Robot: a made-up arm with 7 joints.
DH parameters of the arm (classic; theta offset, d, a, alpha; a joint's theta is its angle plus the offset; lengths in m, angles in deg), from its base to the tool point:
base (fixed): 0 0 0 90
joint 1: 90 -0.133 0 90
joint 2: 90 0 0 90
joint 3: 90 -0.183 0 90
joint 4: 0 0 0 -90
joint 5: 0 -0.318 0 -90
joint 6: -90 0 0 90
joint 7: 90 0 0 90
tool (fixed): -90 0 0 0
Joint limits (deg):
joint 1: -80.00..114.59
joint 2: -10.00..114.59
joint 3: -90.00..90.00
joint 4: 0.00..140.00
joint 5: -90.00..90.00
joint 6: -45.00..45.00
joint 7: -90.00..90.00
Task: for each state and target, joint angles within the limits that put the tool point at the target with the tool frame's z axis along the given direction. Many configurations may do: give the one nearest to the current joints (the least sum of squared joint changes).
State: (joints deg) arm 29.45 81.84 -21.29 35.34 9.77 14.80 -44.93
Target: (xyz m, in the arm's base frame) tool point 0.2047 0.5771 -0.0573 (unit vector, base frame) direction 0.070 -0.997 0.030
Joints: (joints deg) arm 41.17 71.63 -13.95 22.15 20.79 23.44 -27.67
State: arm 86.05 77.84 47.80 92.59 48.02 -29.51 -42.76
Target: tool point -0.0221 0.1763 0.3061 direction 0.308 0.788 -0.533
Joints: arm 64.95 103.77 26.75 109.34 28.82 -35.47 -11.35
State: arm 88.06 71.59 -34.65 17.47 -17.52 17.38 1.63
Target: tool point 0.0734 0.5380 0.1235 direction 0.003 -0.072 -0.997
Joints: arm 113.52 114.59 -73.00 64.53 -35.70 15.49 -56.25
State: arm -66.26 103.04 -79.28 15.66 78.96 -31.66 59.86
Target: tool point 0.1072 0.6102 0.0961 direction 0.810 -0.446 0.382
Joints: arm -48.13 114.43 -90.00 12.03 66.21 -29.52 73.22
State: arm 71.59 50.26 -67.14 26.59 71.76 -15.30 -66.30
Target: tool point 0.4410 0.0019 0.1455 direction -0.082 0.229 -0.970
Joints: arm 108.26 4.94 -90.00 32.44 28.02 -45.00 -51.06
